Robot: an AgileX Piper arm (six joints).
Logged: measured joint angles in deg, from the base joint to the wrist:
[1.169, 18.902, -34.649, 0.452, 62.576, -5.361]
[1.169, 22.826, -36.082, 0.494, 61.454, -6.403]
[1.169, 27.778, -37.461, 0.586, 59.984, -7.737]
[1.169, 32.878, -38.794, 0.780, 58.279, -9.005]
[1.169, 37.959, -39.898, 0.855, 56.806, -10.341]
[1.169, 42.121, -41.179, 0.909, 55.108, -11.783]
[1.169, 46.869, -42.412, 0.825, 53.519, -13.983]
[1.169, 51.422, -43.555, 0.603, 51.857, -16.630]
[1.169, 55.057, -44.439, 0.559, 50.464, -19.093]
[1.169, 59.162, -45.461, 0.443, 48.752, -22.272]
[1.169, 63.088, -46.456, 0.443, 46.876, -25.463]
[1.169, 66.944, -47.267, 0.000, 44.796, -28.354]
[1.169, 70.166, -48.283, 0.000, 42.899, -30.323]
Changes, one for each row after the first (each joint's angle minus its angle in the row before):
[0.000, 3.924, -1.433, 0.042, -1.122, -1.042]
[0.000, 4.952, -1.379, 0.092, -1.470, -1.334]
[0.000, 5.100, -1.333, 0.194, -1.705, -1.268]
[0.000, 5.081, -1.104, 0.075, -1.473, -1.336]
[0.000, 4.162, -1.281, 0.054, -1.698, -1.442]
[0.000, 4.748, -1.233, -0.084, -1.589, -2.200]
[0.000, 4.553, -1.143, -0.222, -1.662, -2.647]
[0.000, 3.635, -0.884, -0.044, -1.393, -2.463]
[0.000, 4.105, -1.022, -0.116, -1.712, -3.179]
[0.000, 3.926, -0.995, 0.000, -1.876, -3.191]
[0.000, 3.856, -0.811, -0.443, -2.080, -2.891]
[0.000, 3.222, -1.016, 0.000, -1.897, -1.969]

